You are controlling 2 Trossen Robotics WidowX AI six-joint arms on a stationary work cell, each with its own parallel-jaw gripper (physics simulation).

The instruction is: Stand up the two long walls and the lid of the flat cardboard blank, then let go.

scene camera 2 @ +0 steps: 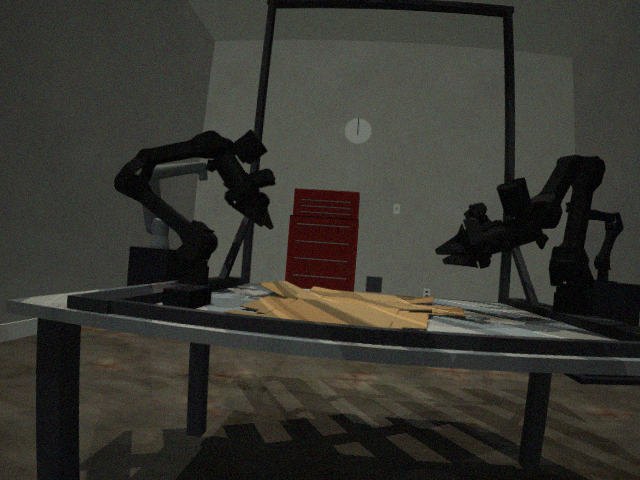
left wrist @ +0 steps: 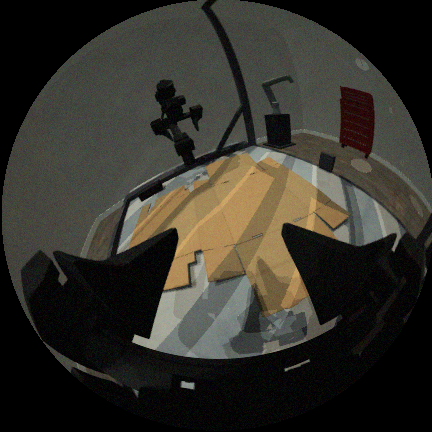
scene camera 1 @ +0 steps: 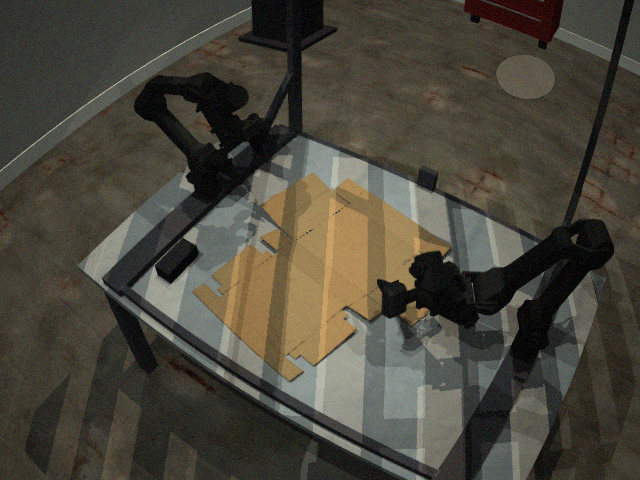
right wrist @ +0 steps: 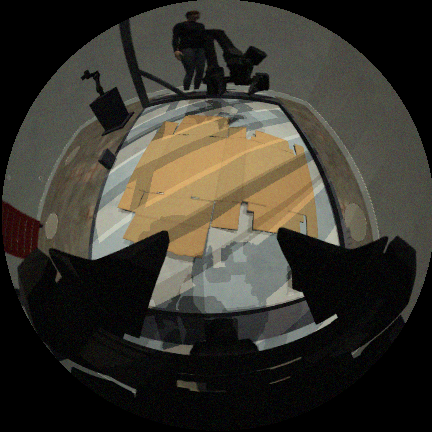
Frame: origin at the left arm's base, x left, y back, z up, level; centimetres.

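Seen in the pictures: left gripper, fingertip midpoint: (scene camera 2: 439, 257) (left wrist: 230, 231) (scene camera 1: 393, 275) (right wrist: 233, 93); right gripper, fingertip midpoint: (scene camera 2: 267, 227) (left wrist: 185, 134) (scene camera 1: 255, 172) (right wrist: 224, 234); left arm's base at its link origin: (scene camera 2: 569, 312) (scene camera 1: 524, 349) (right wrist: 212, 92); right arm's base at its link origin: (scene camera 2: 192, 283) (left wrist: 190, 162) (scene camera 1: 206, 193) (right wrist: 221, 331).
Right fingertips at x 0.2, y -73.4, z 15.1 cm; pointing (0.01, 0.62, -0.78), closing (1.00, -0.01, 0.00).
Observation:
Pixels of each thing's middle, then the offset from my right fingertips to it. Level surfaces: height alone.
- black block at the middle of its body: (scene camera 2: 188, 296) (scene camera 1: 176, 260) (left wrist: 149, 189) dx +21.9, dy -8.7, dz -15.3 cm
- small dark box at the middle of its body: (scene camera 1: 427, 177) (scene camera 2: 373, 284) (left wrist: 326, 160) (right wrist: 106, 158) dx -37.0, dy +27.6, dz -13.9 cm
- table at its surface level: dz -17.1 cm
The tan cardboard blank (scene camera 1: 310, 279) (scene camera 2: 356, 311) (left wrist: 227, 200) (right wrist: 200, 172) lies spread on the table, turned at an angle. Its panels lie nearly flat, with some edge flaps slightly raised; no long wall or lid stands upright. My left gripper (scene camera 1: 397, 273) (scene camera 2: 440, 256) (left wrist: 230, 231) is open and empty, held above the blank's right end in scene camera 1, and it hides part of that end there. My right gripper (scene camera 2: 266, 219) (right wrist: 224, 234) is open and empty, high above the table near its own base, off the blank's far left end.
A black block (scene camera 1: 176, 260) (scene camera 2: 186, 296) (left wrist: 151, 191) sits by the left frame rail. A small dark box (scene camera 1: 427, 178) (left wrist: 327, 161) (right wrist: 107, 158) shows at the far table edge. Dark rails (scene camera 1: 279, 379) border the table (scene camera 1: 361, 397). A red tool chest (scene camera 2: 323, 248) stands behind.

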